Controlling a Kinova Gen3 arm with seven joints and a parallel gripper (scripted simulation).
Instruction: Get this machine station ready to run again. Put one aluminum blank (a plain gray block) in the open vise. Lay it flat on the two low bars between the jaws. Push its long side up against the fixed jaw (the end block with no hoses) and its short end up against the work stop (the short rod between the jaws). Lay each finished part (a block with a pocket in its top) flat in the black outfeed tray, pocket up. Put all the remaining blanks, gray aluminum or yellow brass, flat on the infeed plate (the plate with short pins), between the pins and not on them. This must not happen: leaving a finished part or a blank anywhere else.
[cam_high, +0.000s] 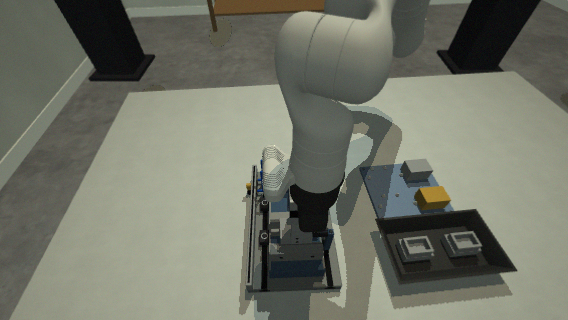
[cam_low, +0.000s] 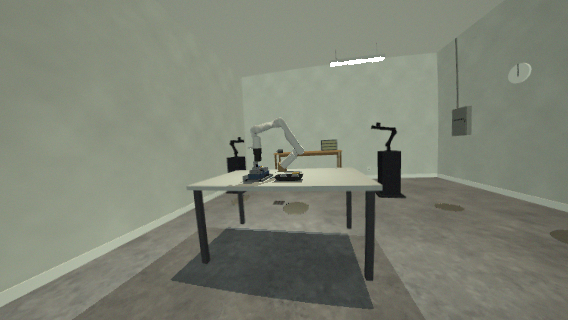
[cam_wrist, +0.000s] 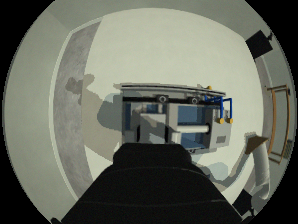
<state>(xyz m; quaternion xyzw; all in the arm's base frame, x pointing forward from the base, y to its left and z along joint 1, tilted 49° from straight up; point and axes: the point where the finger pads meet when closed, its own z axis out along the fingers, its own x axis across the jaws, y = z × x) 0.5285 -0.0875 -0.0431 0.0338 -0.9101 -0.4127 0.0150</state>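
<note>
Right now the gray aluminum blank is 3 cm below my hand. Also, from my hand: yellow brass blank: 13 cm behind, 34 cm to the left, 10 cm below.
</note>
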